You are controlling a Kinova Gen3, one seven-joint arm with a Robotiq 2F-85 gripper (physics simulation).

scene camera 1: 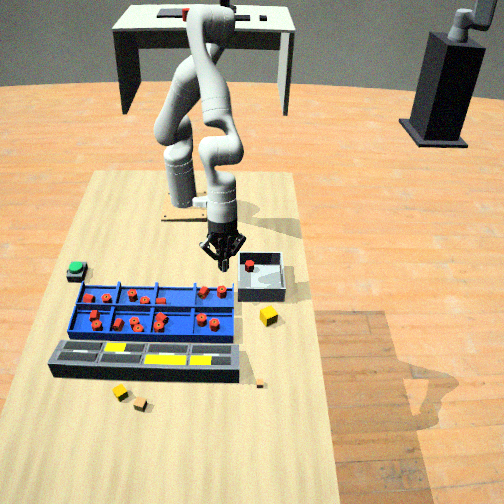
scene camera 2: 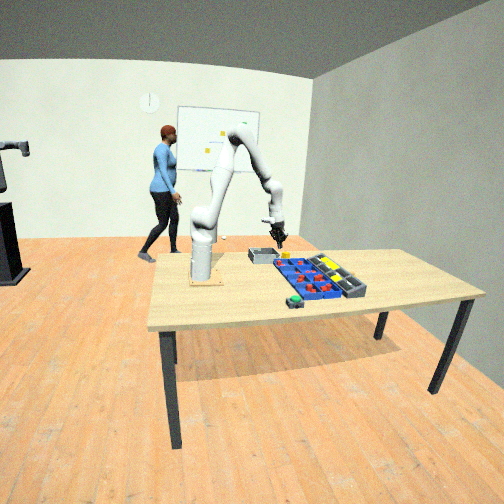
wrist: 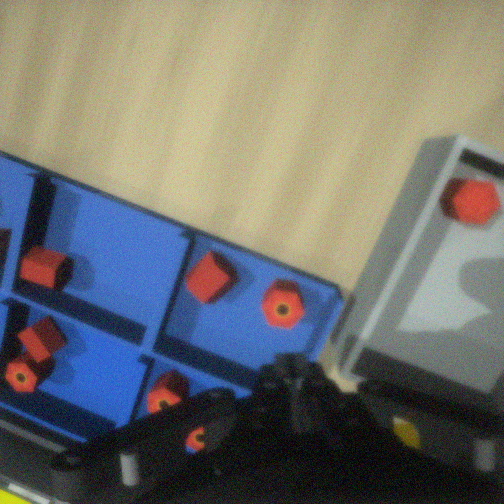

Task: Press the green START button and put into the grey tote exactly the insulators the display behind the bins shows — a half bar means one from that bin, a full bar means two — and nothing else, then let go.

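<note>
The grey tote (scene camera 1: 261,282) holds one red insulator (scene camera 1: 249,265), also seen in the wrist view (wrist: 470,201). The blue bin tray (scene camera 1: 152,312) holds several red insulators spread over its compartments. The display (scene camera 1: 144,359) shows a half yellow bar in the far row's second cell (scene camera 1: 115,346). Its near row shows a full bar in the third cell (scene camera 1: 165,359) and a half bar in the fourth (scene camera 1: 200,360). The green START button (scene camera 1: 76,267) sits left of the bins. My gripper (scene camera 1: 223,265) hangs shut above the table between bins and tote, with nothing visible in it.
A yellow cube (scene camera 1: 268,315) lies right of the bins. A yellow cube (scene camera 1: 120,391), a tan cube (scene camera 1: 140,403) and a tiny tan block (scene camera 1: 260,383) lie in front of the display. A person (scene camera 2: 162,190) walks behind the table.
</note>
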